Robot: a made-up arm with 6 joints.
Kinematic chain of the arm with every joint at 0, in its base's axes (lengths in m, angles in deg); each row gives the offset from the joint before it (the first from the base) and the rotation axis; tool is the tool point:
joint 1: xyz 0 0 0.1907 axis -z
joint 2: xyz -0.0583 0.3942 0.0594 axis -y
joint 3: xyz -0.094 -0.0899 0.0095 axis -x
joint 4: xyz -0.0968 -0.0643 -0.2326 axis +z
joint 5: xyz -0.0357 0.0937 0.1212 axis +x
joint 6: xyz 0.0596 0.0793 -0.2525 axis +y
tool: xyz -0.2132 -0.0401 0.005
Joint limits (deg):
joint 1: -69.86..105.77
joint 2: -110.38..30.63
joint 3: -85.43..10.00
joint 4: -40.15..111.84
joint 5: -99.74..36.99
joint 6: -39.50..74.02
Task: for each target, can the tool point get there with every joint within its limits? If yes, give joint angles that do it. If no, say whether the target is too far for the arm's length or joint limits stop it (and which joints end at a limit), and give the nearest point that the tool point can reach.
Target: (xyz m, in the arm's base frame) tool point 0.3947 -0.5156 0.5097
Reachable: no: joint limits stop it (at a limit: joint 1, joint 2, joint 3, joint 5) | nearest point 0.5030 -0.4110 0.4964 | short by 0.151 m
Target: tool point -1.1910 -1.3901 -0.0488
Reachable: no: too far | nearest point -0.6686 -0.5367 0.1282 | short by 1.016 m
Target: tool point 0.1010 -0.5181 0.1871
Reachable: no: joint limits stop it (at a limit: joint 1, joint 3, joint 4, joint 5) | nearest point -0.0893 -0.5059 0.1784 | short by 0.191 m
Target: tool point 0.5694 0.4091 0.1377
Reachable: yes | joints 92.50 -49.22 -73.40 63.31 -50.67 -18.34
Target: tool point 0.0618 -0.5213 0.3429
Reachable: no: joint limits stop it (at a limit: joint 1, joint 3, joint 4, joint 5) | nearest point -0.0878 -0.5065 0.3514 | short by 0.151 m
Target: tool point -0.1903 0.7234 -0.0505
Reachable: yes | joints 13.89 -1.13 -36.25 -27.37 -6.02 -28.40
